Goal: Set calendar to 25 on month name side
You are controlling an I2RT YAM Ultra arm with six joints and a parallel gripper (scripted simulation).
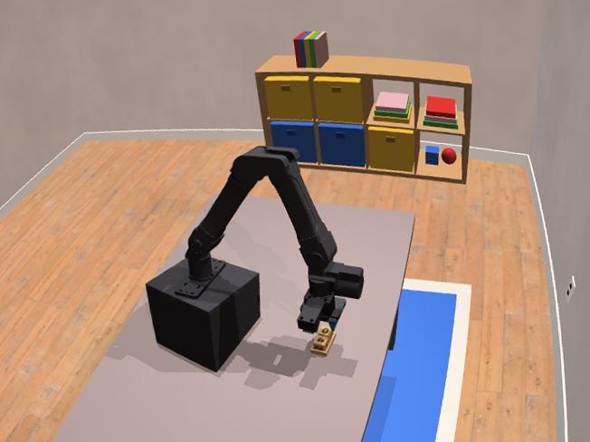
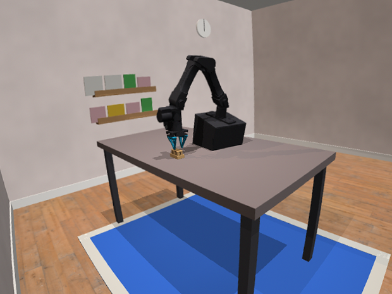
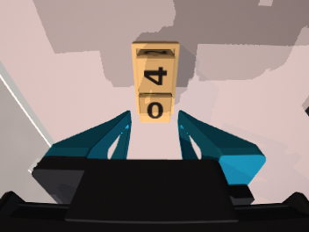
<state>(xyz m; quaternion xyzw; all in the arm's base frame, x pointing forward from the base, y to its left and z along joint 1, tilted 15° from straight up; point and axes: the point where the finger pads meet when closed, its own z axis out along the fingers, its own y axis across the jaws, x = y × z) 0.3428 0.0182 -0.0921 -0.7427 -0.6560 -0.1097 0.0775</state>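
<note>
My gripper is now 3 cm above the wooden digit cube. Also, from my hand: tray 2 cm to the right, 5 cm below.
</note>
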